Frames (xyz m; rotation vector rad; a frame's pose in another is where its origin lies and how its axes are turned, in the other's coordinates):
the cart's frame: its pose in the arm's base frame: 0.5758 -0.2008 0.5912 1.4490 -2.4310 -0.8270
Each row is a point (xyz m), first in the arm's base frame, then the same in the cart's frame.
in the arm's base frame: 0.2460 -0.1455 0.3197
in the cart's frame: 0.1496 0.1172 0.3865
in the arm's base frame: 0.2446 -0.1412 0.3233
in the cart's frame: 0.1463 0.1218 0.3857
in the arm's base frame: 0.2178 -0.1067 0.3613
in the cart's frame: 0.1258 0.1755 0.3785
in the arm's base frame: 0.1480 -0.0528 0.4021
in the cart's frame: 0.1100 0.2700 0.3945
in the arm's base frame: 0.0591 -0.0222 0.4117
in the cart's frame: 0.1274 0.3531 0.4361
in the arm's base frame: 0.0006 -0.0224 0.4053
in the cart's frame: 0.1578 0.3933 0.4665
